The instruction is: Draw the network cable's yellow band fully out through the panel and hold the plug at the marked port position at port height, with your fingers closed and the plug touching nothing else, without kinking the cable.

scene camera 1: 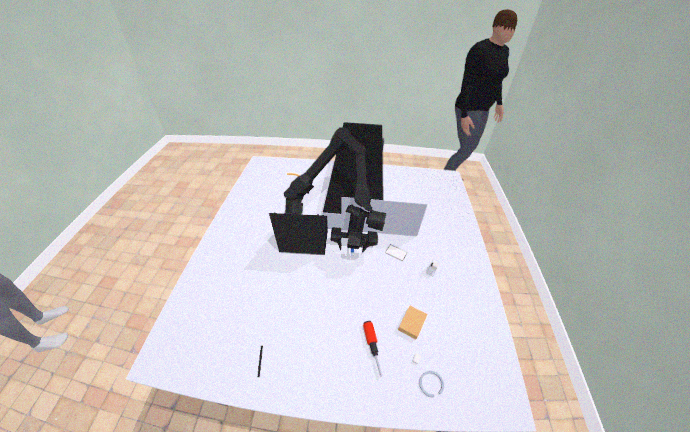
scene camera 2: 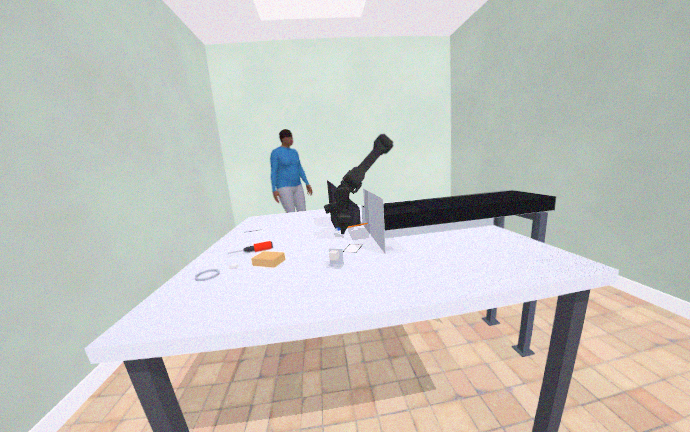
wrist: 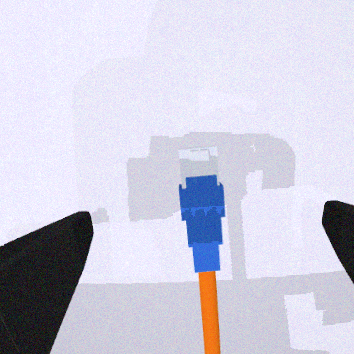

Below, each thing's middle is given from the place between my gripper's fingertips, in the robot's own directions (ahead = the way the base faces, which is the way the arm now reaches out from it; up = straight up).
The blue plug [wrist: 201,197] is 10 mm to the right of my hand and 10 mm above it. The rest, counted from my hand: grey panel [scene camera 1: 402,218] 170 mm ahead, 100 mm to the left, 80 mm above.
